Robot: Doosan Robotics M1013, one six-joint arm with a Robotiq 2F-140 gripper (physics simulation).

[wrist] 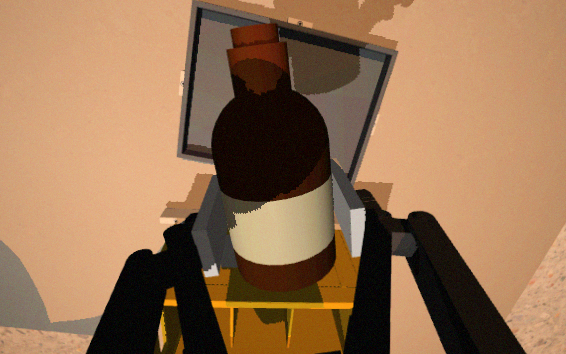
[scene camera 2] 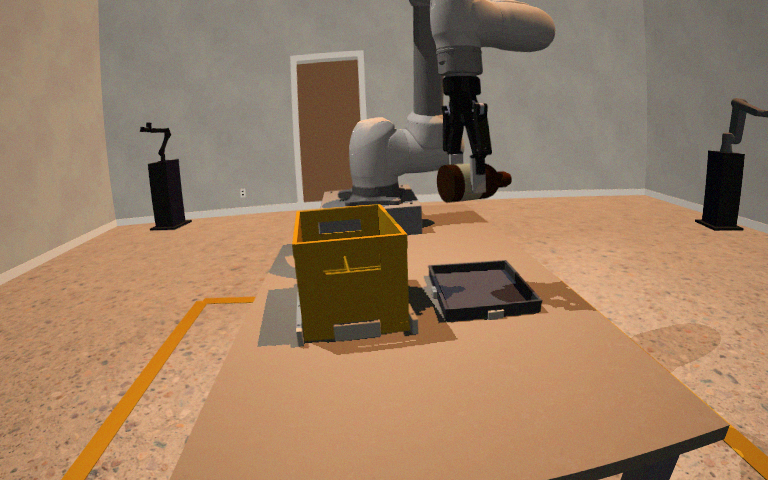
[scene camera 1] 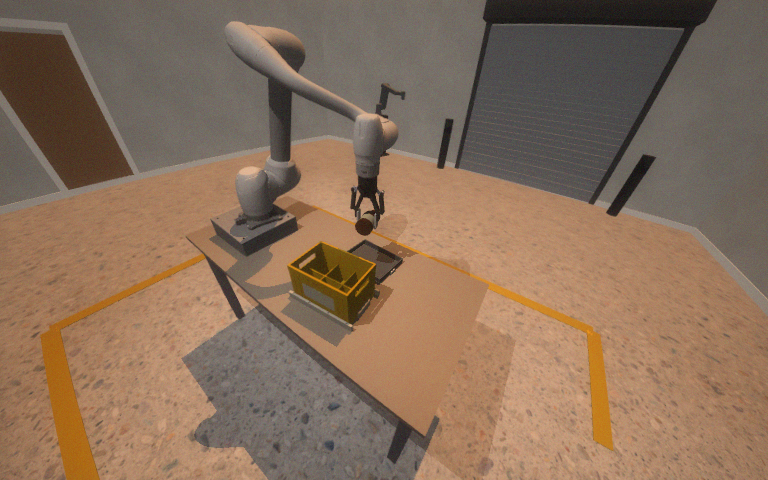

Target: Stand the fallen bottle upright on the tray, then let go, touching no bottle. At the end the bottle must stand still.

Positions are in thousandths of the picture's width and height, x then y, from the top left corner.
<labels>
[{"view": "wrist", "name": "gripper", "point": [490,524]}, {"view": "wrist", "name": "brown bottle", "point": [478,411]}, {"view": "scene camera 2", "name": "gripper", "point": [609,395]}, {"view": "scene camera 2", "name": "brown bottle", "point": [590,378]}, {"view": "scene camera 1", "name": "gripper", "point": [479,470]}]
</labels>
